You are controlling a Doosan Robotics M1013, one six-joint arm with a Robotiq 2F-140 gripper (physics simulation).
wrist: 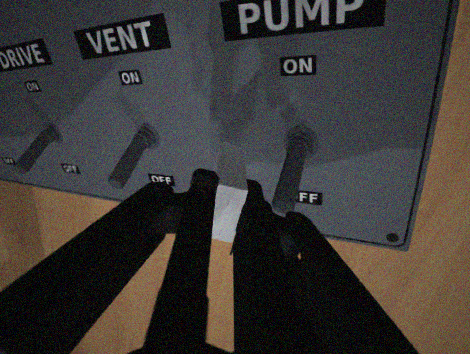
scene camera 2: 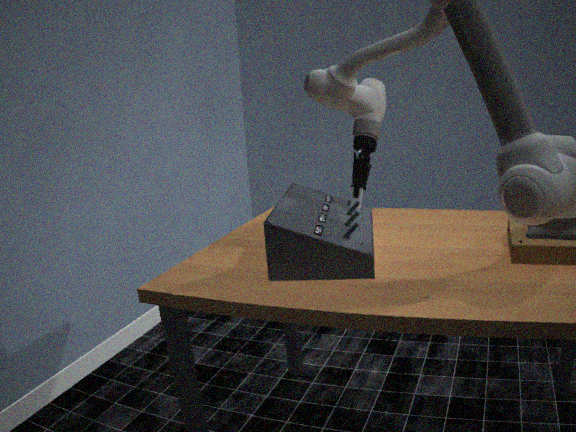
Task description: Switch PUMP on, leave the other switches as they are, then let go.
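Seen in the pictures: gripper, fingertip midpoint: (wrist: 226, 163) (scene camera 2: 354, 209); arm's base, origin of the base link: (scene camera 2: 555, 230).
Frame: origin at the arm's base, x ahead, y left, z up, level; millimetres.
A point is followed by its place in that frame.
The PUMP switch (wrist: 292, 172) @(x 653, y -84, z 58 mm) is a dark lever at the right of the panel in the wrist view, tilted down to its OFF side. The VENT switch (wrist: 131, 159) @(x 617, y 28, z 56 mm) and the DRIVE switch (wrist: 37, 150) @(x 583, y 142, z 53 mm) also tilt to the OFF side. They stand on the sloping face of a dark grey box (scene camera 2: 320, 260) @(x 597, y 351, z -1 mm) (wrist: 370, 120) @(x 690, y -110, z 37 mm). My gripper (scene camera 2: 360, 199) (wrist: 226, 163) @(x 633, y -33, z 30 mm) is shut and empty, its pale fingertips low over the panel between the VENT and PUMP levers, left of PUMP in the wrist view. In the scene view the fingers hide much of the far lever.
The box stands on a wooden table (scene camera 2: 425, 260) @(x 371, y 158, z -54 mm) (wrist: 435, 280) @(x 582, y -211, z -54 mm). The robot's base (scene camera 2: 545, 250) @(x 37, y 143, z -14 mm) is at the right of the scene view. A blue-grey wall (scene camera 2: 125, 125) rises at the left. A fourth lever (scene camera 2: 351, 231) @(x 543, y 267, z 51 mm) stands nearest the scene camera.
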